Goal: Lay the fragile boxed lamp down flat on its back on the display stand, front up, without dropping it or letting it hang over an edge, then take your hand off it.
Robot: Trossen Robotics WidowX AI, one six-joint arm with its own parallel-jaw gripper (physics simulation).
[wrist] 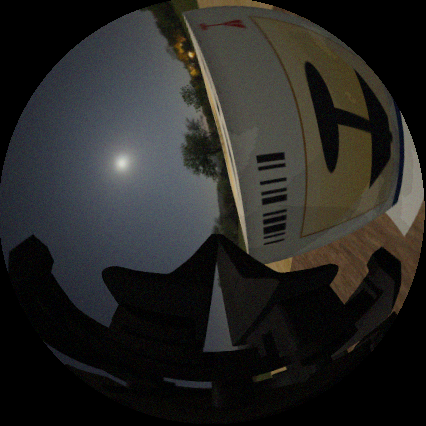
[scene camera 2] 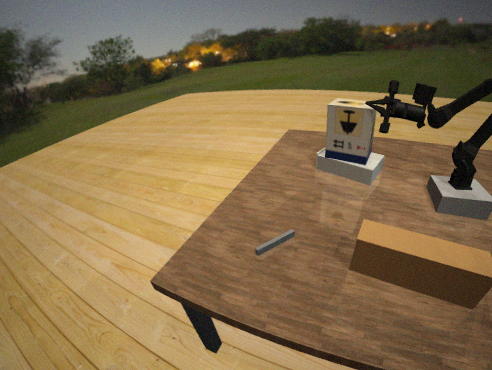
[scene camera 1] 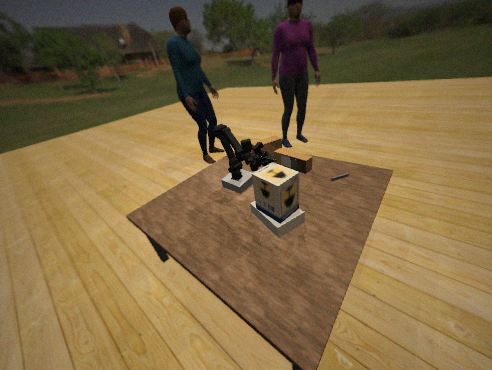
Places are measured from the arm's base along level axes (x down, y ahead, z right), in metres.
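Pixels of known places: gripper, between the fingertips: (wrist: pixel 215 238) (scene camera 2: pixel 365 102) (scene camera 1: pixel 276 160); arm's base, origin of its link: (scene camera 2: pixel 459 185) (scene camera 1: pixel 237 177).
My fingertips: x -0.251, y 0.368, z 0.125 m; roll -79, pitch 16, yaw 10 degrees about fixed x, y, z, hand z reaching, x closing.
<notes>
For each thing: its top centre in the pictures, then the offset to it from my fingertips. Level surfaces: height alone.
- brown block, centre of its top: (scene camera 2: pixel 424 245) (scene camera 1: pixel 292 153) dx +0.207, dy -0.085, dz -0.495 m
- small grey bar, centre of its top: (scene camera 2: pixel 275 239) (scene camera 1: pixel 340 175) dx +0.295, dy +0.273, dz -0.423 m
- brown table, height of its surface: dx +0.317 m
The boxed lamp (scene camera 1: pixel 276 192) (scene camera 2: pixel 350 132) (wrist: pixel 280 125), a white box with a blue band at its lower end, stands upright on the low white display stand (scene camera 1: pixel 290 228) (scene camera 2: pixel 345 167) (wrist: pixel 411 202). Its lamp pictures appear upside down. My gripper (scene camera 1: pixel 272 161) (scene camera 2: pixel 368 103) (wrist: pixel 215 238) is shut and empty. Its fingertips are at the height of the box's upper edge, on the side toward the arm. In the wrist view a printed side with a barcode fills the upper right, close to the fingertips. Whether they touch the box is hard to tell.
A brown block (scene camera 1: pixel 295 161) (scene camera 2: pixel 420 260) and a small grey bar (scene camera 1: pixel 340 177) (scene camera 2: pixel 275 242) lie on the brown table (scene camera 1: pixel 225 240) (scene camera 2: pixel 225 280). The arm's base block (scene camera 1: pixel 236 185) (scene camera 2: pixel 460 202) stands near the display stand. Two people stand beyond the table.
</notes>
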